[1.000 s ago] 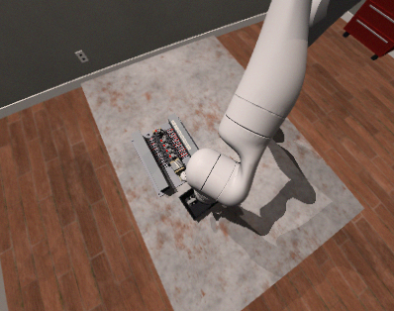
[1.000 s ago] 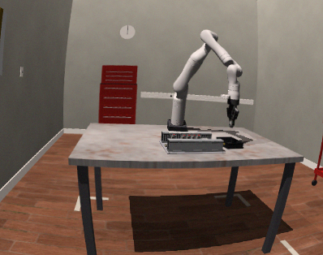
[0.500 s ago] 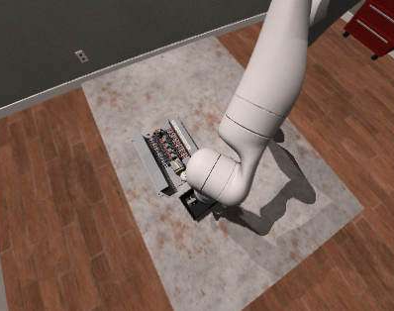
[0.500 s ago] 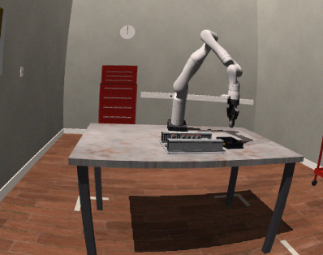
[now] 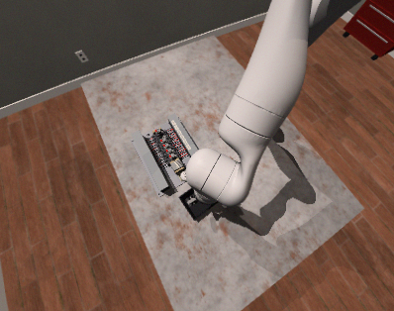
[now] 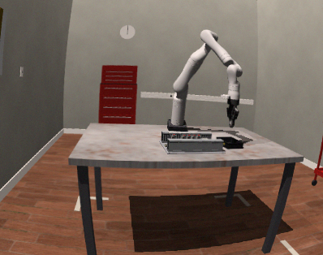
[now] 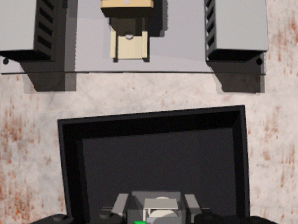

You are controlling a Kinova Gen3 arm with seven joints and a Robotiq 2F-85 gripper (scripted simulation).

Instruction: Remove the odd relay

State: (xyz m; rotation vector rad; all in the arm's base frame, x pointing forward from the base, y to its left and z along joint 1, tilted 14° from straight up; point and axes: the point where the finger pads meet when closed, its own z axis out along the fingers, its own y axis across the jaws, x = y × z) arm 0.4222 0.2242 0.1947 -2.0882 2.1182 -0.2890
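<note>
My hand is 12 cm above the black parts tray. Round my hand: grey relay panel: 26 cm to the right, 11 cm below, 2 cm ahead.
</note>
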